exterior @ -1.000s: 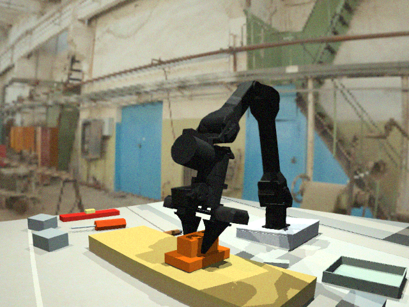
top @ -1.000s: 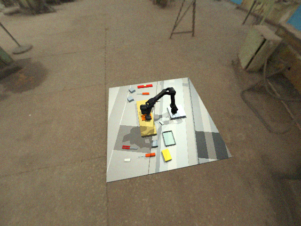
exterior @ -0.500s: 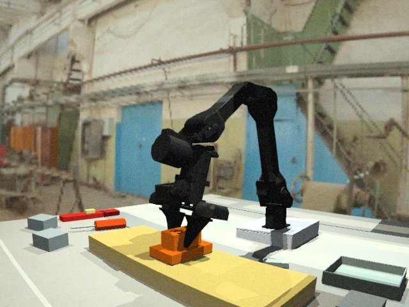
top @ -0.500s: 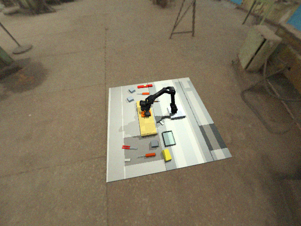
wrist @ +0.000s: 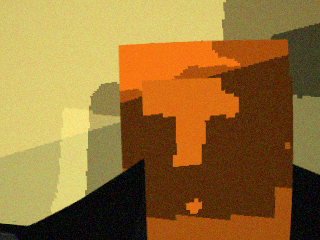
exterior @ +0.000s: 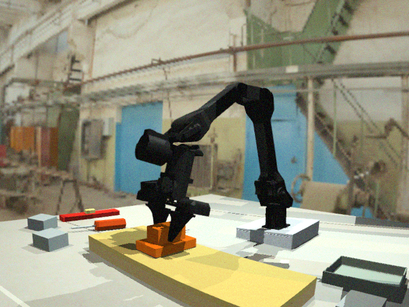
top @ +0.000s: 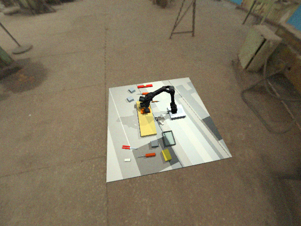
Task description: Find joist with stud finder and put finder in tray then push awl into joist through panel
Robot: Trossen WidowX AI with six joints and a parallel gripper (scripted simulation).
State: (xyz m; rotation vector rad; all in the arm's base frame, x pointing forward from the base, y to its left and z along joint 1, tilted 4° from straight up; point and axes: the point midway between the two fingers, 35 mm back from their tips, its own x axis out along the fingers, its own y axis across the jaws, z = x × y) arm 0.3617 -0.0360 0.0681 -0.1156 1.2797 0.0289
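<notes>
Now: gripper tip 38 cm to the right of the grey tray, 25 cm past it and 5 cm above it. From my gripper tip the other things lie so: orange stud finder: 2 cm behind, 2 cm above; then awl: 18 cm to the right, 18 cm behind, 6 cm below; then red level: 50 cm to the right, 5 cm below, 3 cm behind.
</notes>
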